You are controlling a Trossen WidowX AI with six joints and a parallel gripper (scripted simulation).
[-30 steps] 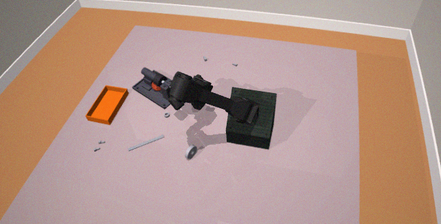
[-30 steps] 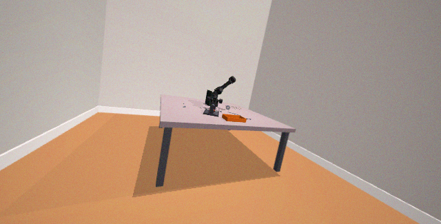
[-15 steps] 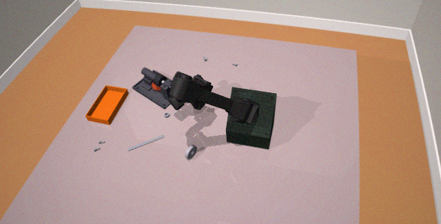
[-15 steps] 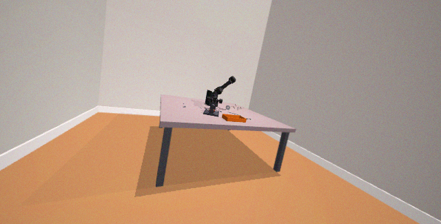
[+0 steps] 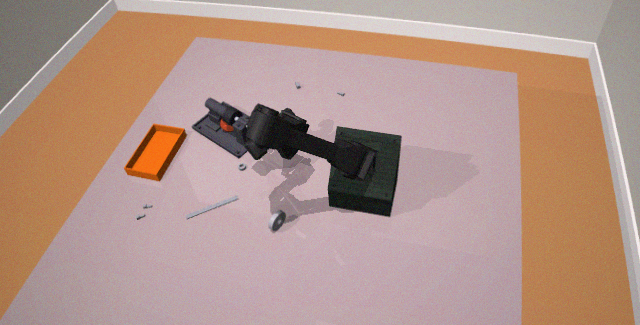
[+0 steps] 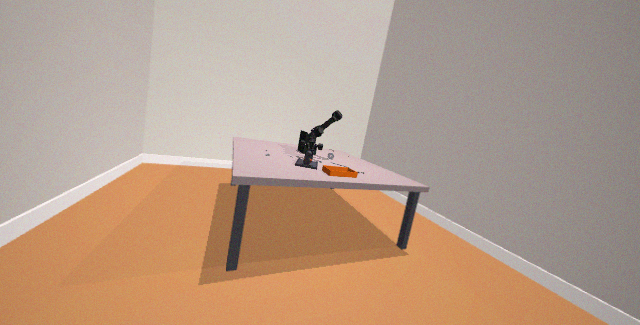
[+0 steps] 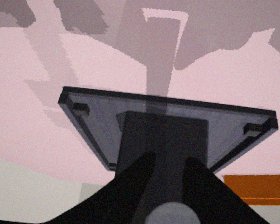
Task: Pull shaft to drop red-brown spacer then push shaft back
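My gripper tip is 50 mm short of the grey shaft, 20 mm to the left of it and 30 mm below it. From my gripper tip the other things lie so: orange tray: 340 mm ahead, 90 mm to the left, 40 mm below; red-brown spacer: 140 mm ahead, 70 mm to the right, 30 mm below; small pin: 70 mm behind, 130 mm to the right, 50 mm below.
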